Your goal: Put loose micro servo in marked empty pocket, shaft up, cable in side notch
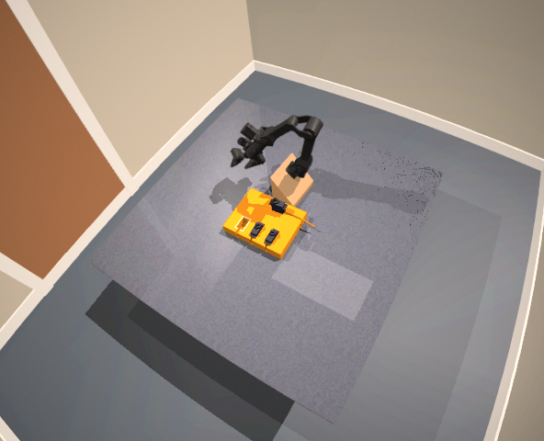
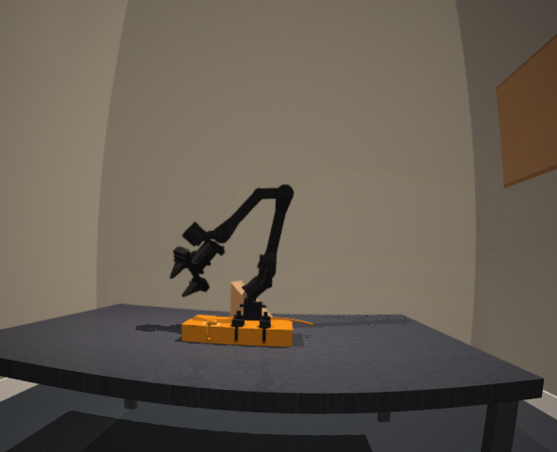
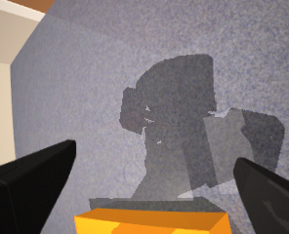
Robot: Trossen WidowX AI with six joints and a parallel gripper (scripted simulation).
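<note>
Right now my gripper tip is 10 cm short of the orange deck, 23 cm to the right of it and 11 cm above it.
</note>
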